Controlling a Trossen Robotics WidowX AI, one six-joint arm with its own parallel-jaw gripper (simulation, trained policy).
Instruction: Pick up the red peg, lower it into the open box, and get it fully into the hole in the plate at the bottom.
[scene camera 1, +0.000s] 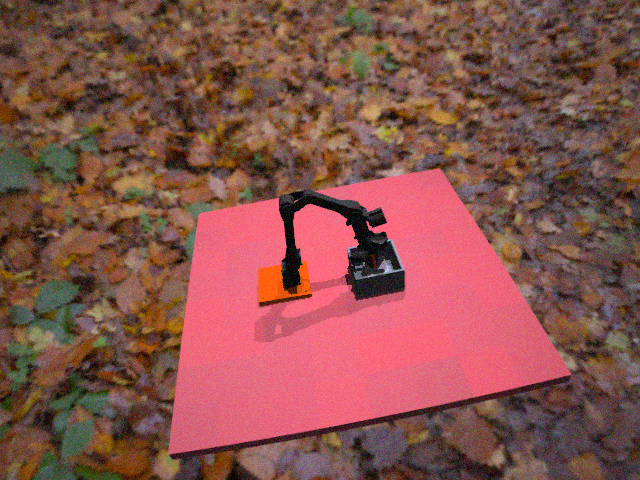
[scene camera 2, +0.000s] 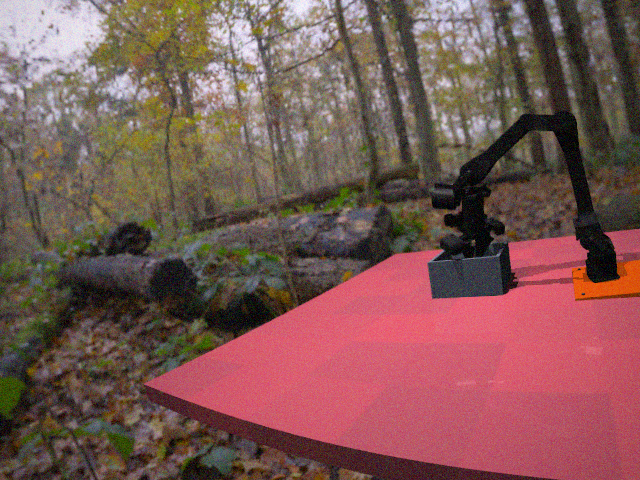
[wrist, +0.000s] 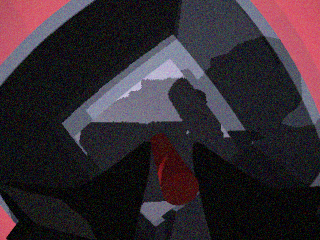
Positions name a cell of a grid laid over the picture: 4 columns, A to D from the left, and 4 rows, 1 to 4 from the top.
I see my gripper (scene camera 2: C3), a red peg (wrist: C4) and a pale plate (wrist: C2).
My gripper is seen too in scene camera 1 (scene camera 1: C3) and in the wrist view (wrist: C3). Scene camera 2 misses the pale plate, which is hidden by a grey box.
